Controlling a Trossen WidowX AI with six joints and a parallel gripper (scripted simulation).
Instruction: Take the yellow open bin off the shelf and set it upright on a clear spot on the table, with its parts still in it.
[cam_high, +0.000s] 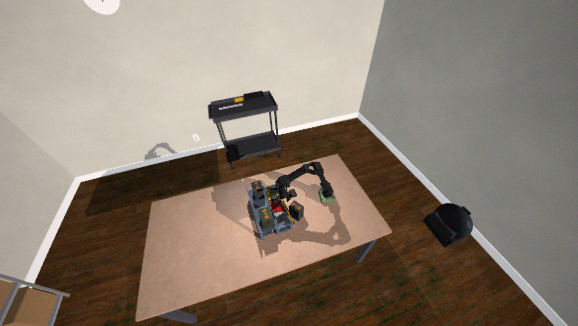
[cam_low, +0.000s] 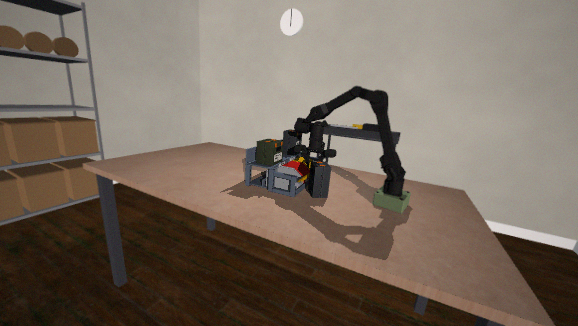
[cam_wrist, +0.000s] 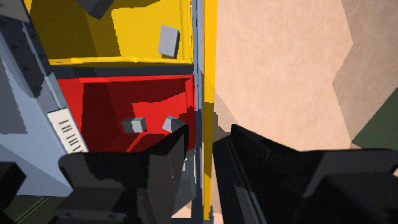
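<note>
Right now my hand is 50 mm above the yellow bar. Also, from my hand: red bin (90 mm ahead, 70 mm below, 10 mm to the left); black box (90 mm to the left, 70 mm behind, 40 mm below); grey bin (120 mm to the left, 80 mm ahead, 70 mm below).
</note>
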